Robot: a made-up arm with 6 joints.
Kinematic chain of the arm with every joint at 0, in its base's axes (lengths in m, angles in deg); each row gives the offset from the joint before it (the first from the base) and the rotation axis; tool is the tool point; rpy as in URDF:
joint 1: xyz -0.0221 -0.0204 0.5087 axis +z
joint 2: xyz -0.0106 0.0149 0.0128 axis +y
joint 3: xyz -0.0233 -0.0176 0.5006 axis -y
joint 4: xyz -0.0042 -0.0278 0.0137 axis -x
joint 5: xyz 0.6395 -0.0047 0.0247 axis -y
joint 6: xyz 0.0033 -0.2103 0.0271 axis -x
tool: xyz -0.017 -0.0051 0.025 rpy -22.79 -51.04 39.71
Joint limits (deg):
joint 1: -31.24..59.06
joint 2: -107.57..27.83
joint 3: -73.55..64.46
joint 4: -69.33..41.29
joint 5: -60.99..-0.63
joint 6: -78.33..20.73
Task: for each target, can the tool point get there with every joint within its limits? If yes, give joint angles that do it. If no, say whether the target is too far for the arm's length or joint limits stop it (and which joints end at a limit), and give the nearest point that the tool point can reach.
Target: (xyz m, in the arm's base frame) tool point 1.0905 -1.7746 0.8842
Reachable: no: too far | nearest point 0.5859 -0.7014 0.9383 | short by 1.187 m
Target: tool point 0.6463 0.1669 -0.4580
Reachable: no: joint limits stop it (at a limit: joint 2, joint 4, joint 5) | nearest point 0.4024 0.0986 0.3022 | short by 0.801 m
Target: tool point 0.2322 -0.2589 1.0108
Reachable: yes | joints -13.03 -41.79 -47.16 31.47 -27.95 7.26
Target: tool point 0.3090 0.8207 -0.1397
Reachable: no: joint limits stop it (at a limit: joint 1, joint 2, joint 4, joint 5, joint 6) | nearest point 0.3991 0.3944 0.3769 | short by 0.676 m
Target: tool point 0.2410 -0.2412 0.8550
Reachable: yes | joints 6.19 -51.29 -59.47 13.95 -30.90 -60.71
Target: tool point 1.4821 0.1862 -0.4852
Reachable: no: too far | nearest point 0.6559 0.0727 0.4443 | short by 1.249 m
